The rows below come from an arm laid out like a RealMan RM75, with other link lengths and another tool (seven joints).
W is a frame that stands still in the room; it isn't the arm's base.
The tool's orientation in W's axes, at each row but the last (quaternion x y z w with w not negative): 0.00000 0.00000 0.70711 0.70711; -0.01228 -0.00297 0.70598 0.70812; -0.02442 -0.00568 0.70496 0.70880; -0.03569 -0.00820 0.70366 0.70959; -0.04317 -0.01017 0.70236 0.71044; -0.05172 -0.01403 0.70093 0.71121; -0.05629 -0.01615 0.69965 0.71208; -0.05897 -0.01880 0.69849 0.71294; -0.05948 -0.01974 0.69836 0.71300; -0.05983 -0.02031 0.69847 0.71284
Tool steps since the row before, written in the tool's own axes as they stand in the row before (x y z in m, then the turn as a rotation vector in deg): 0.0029 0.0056 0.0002 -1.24 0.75 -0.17; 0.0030 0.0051 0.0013 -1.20 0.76 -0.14; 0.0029 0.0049 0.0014 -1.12 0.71 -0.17; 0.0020 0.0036 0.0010 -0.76 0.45 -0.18; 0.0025 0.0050 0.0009 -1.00 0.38 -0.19; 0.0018 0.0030 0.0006 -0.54 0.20 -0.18; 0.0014 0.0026 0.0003 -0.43 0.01 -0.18; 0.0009 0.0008 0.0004 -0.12 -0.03 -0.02; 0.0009 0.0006 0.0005 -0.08 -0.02 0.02; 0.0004 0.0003 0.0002 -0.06 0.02 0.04
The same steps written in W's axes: -0.0056 0.0029 0.0002 -0.75 -1.24 -0.17; -0.0051 0.0030 0.0012 -0.76 -1.20 -0.14; -0.0049 0.0030 0.0011 -0.71 -1.12 -0.17; -0.0036 0.0021 0.0007 -0.45 -0.76 -0.18; -0.0050 0.0026 0.0004 -0.38 -1.00 -0.17; -0.0030 0.0019 0.0002 -0.19 -0.55 -0.17; -0.0026 0.0015 0.0000 0.00 -0.44 -0.16; -0.0008 0.0009 0.0003 0.03 -0.12 -0.01; -0.0006 0.0009 0.0004 0.02 -0.08 0.03; -0.0003 0.0004 0.0001 -0.03 -0.06 0.04
